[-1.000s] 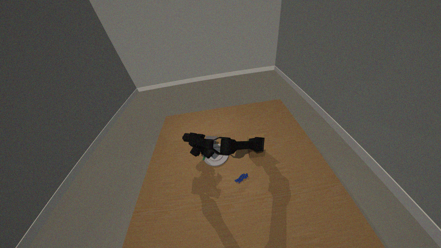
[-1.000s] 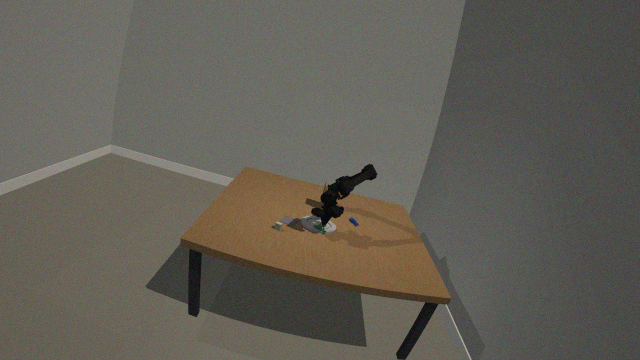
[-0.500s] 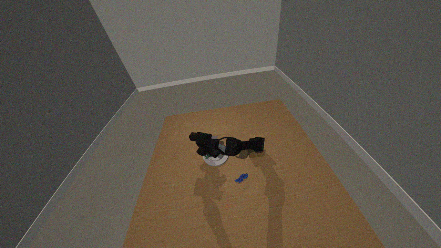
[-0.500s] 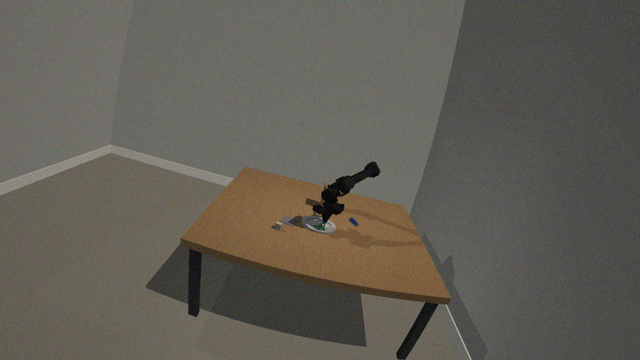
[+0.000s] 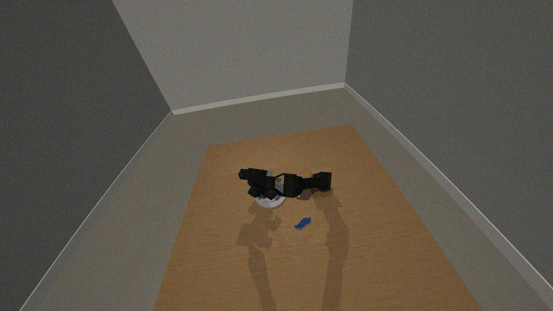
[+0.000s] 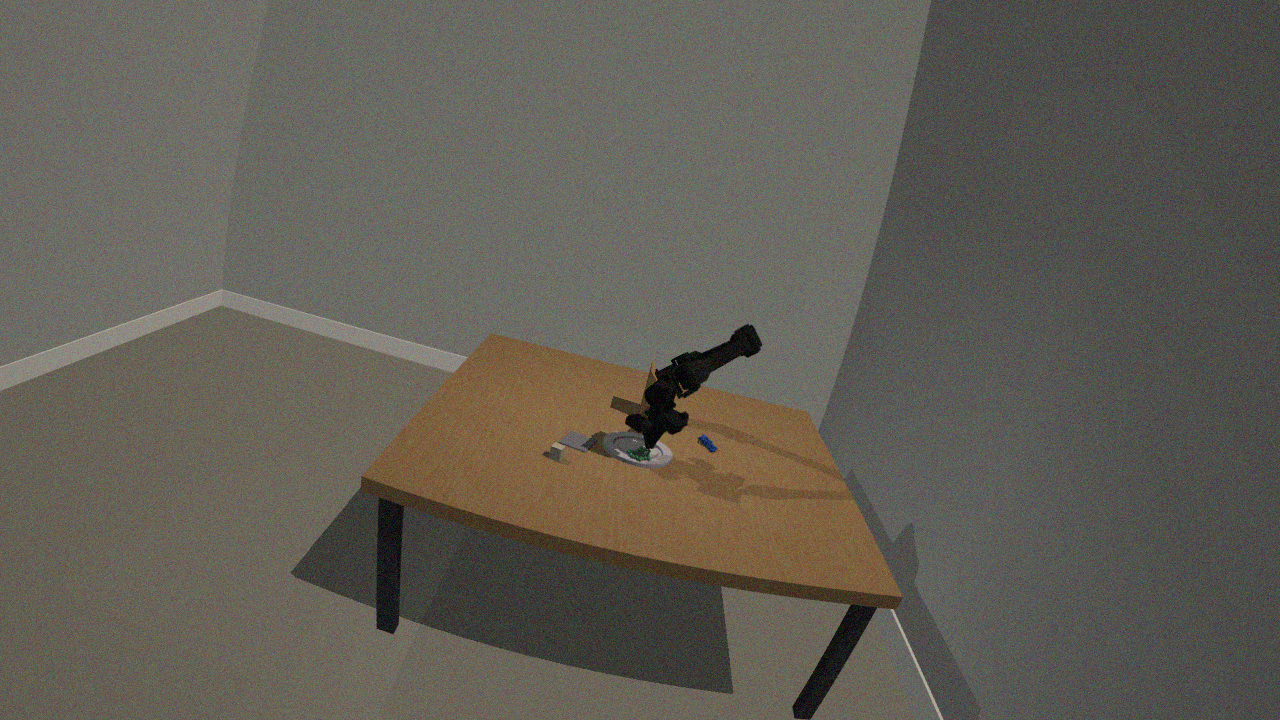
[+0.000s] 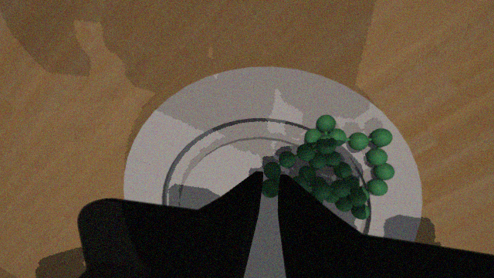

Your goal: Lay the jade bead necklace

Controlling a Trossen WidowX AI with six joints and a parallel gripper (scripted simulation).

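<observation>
Now: the round bead board 3 cm behind my gripper tip, 3 cm to the right of it and 2 cm below it. From my gripper tip the other things lie so: pale block: 15 cm ahead, 23 cm to the right, 1 cm below; then flat grey plate: 1 cm ahead, 19 cm to the right, 3 cm below.
</observation>
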